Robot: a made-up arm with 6 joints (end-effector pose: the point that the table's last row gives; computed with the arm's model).
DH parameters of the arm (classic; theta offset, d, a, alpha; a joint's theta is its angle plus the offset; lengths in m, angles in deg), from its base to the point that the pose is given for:
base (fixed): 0 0.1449 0 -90
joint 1: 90 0.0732 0.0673 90
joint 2: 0 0.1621 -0.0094 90
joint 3: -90 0.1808 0.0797 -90
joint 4: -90 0.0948 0.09 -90
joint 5: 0 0.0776 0.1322 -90
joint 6: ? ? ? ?
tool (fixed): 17.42 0.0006 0 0
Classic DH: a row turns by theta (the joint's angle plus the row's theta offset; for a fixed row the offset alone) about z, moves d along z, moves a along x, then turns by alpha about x.
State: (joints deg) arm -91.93 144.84 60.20 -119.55 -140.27 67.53
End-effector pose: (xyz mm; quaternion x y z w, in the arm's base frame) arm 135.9 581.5 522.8 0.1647 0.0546 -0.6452 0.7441
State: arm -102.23 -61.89 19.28 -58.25 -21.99 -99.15
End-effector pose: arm -67.5 -60.2 263.8 -0.0183 -0.7548 -0.5010 0.4229
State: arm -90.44 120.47 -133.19 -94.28 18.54 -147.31
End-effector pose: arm 82.9 66.3 212.3 -0.2150 0.0202 0.5377 0.8150
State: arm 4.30 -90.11 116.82 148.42 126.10 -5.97
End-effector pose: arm 149.5 239.8 29.0 -0.4081 -0.0584 -0.5736 0.7078
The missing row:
joint 6: 72.58 0 -0.2456 0
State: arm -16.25 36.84 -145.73 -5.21 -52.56 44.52
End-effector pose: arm 273.5 -551.0 248.4 0.5790 0.7492 0.0414 0.3189
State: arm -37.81 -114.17 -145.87 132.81 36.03 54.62
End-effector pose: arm 420.1 -3.2 103.3 -0.0215 -0.4224 0.8112 0.4039
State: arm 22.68 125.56 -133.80 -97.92 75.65 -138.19
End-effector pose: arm 62.9 40.1 -10.3 0.6750 0.6299 0.1172 0.3658
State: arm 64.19 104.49 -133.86 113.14 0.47 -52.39
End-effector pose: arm -65.9 3.3 2.7 -0.5188 0.7181 0.1556 0.4370
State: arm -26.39 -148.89 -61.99 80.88 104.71 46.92
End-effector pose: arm 334.9 95.1 -26.8 0.0296 -0.3401 0.9004 0.2695
